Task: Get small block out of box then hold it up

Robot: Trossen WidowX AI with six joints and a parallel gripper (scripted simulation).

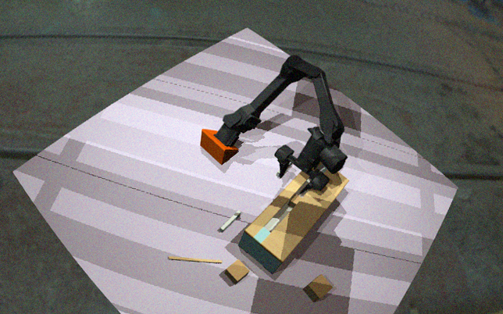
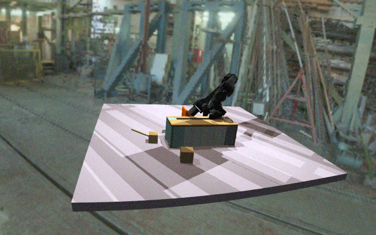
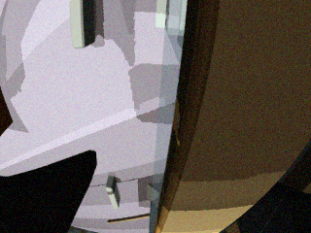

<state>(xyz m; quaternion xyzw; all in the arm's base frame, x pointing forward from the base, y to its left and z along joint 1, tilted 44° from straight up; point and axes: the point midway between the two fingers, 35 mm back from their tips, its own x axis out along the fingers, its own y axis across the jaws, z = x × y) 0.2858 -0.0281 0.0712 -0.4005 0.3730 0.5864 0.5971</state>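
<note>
Right now my gripper tip is 5 cm short of the tan block and 3 cm to the left of it. The rest, counted from my gripper tip: long box 5 cm to the right, 3 cm below, 3 cm ahead; thin stick 38 cm to the right, 8 cm below, 5 cm behind.
</note>
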